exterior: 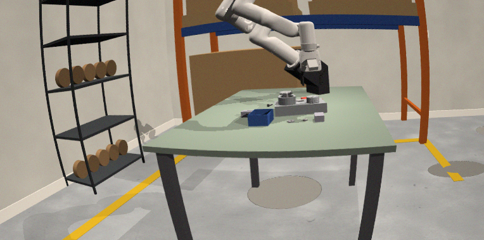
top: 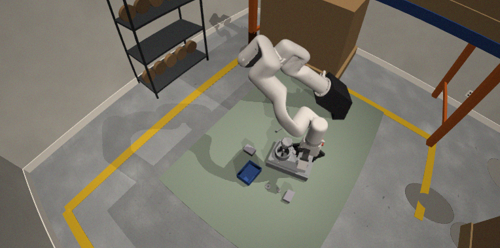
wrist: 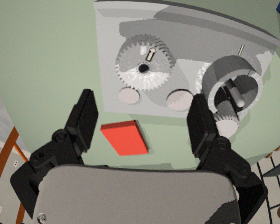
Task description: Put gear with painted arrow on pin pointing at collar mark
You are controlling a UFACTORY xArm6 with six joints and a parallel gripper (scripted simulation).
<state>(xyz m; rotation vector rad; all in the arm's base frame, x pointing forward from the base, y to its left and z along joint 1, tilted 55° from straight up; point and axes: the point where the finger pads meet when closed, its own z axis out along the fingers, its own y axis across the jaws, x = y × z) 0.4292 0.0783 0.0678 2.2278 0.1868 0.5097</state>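
The grey toothed gear lies 80 mm below my hand. Round my hand: red block 230 mm behind, 120 mm below, 40 mm to the left; blue tray 250 mm to the right, 130 mm ahead, 120 mm below; disc 170 mm ahead, 130 mm below, 80 mm to the right.
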